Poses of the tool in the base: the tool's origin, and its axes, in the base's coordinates. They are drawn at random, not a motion.
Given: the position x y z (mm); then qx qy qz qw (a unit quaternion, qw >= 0).
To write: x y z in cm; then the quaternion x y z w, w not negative. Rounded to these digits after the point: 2 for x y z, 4 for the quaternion.
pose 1, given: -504.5 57.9 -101.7 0.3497 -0.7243 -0.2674 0.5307
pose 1, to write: -50.45 5.79 -10.17 0.3497 -0.7243 -0.2674 0.5307
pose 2, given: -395.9 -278.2 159.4 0.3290 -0.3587 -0.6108 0.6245
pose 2, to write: -39.59 -27.82 15.94 0.3290 -0.3587 -0.6108 0.6245
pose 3, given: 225.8 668.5 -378.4 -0.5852 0.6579 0.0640 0.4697
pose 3, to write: 22.58 66.85 -37.84 -0.5852 0.6579 0.0640 0.4697
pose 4, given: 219.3 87.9 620.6 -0.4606 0.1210 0.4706 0.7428
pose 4, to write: 21.93 8.79 62.06 -0.4606 0.1210 0.4706 0.7428
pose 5, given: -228.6 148.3 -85.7 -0.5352 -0.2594 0.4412 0.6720
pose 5, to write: -22.86 14.83 -8.57 -0.5352 -0.2594 0.4412 0.6720
